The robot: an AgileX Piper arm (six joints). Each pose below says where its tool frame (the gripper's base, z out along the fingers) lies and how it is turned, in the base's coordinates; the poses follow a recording.
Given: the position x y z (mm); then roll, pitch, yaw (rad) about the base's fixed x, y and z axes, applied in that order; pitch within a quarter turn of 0, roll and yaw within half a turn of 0.
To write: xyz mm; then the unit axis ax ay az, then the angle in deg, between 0 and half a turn. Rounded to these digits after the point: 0 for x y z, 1 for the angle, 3 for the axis.
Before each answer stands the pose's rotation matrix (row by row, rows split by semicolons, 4 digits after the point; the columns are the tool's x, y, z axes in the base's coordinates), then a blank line. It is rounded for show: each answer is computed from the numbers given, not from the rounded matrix.
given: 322 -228 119 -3.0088 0.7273 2.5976
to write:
-0.6391 0.5883 0.4953; 0.3866 0.8026 -0.4544; -0.6649 -0.0989 -0.7404

322 -228 119 0.289 0.943 -0.164 142.0
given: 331 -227 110 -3.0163 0.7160 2.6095
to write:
-0.6501 0.5740 0.4978; 0.3828 0.8134 -0.4381; -0.6564 -0.0943 -0.7485

331 -227 110 0.282 0.947 -0.157 142.4
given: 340 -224 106 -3.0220 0.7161 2.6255
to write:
-0.6561 0.5581 0.5080; 0.3723 0.8249 -0.4254; -0.6564 -0.0900 -0.7490

340 -224 106 0.274 0.950 -0.152 142.2
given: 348 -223 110 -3.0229 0.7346 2.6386
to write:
-0.6502 0.5482 0.5261; 0.3577 0.8317 -0.4246; -0.6703 -0.0879 -0.7369

348 -223 110 0.268 0.951 -0.151 141.0
